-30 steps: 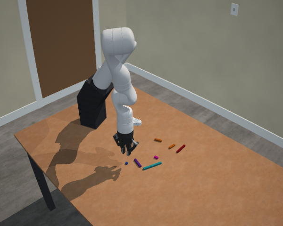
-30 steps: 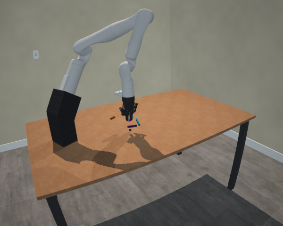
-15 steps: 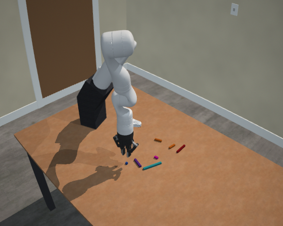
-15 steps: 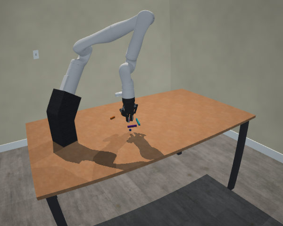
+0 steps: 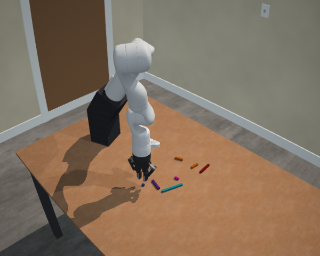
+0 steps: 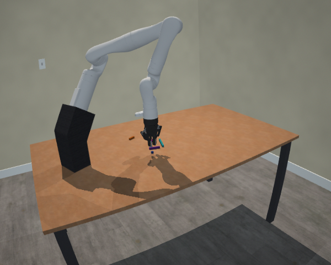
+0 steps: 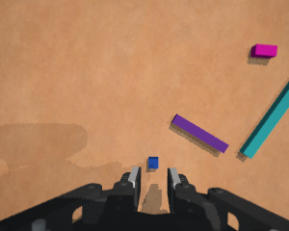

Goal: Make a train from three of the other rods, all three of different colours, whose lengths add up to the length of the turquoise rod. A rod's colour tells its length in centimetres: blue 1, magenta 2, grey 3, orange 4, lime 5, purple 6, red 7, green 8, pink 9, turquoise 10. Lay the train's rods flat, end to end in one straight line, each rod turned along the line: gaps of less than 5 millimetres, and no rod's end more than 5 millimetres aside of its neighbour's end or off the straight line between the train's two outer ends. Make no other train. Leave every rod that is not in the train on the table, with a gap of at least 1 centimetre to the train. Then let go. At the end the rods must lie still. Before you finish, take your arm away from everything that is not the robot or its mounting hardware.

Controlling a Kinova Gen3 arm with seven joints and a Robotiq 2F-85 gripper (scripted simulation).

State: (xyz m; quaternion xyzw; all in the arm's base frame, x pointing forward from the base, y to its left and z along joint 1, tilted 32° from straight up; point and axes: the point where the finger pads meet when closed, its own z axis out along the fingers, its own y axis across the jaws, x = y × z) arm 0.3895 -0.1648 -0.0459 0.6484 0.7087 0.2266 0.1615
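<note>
Now: hand 6 cm above the blue rod. The rest, counted from my hand: turquoise rod (11 cm ahead, 7 cm to the left, 6 cm below); then magenta rod (13 cm to the left, 9 cm ahead, 6 cm below); then purple rod (6 cm below, 4 cm to the left, 4 cm ahead).
</note>
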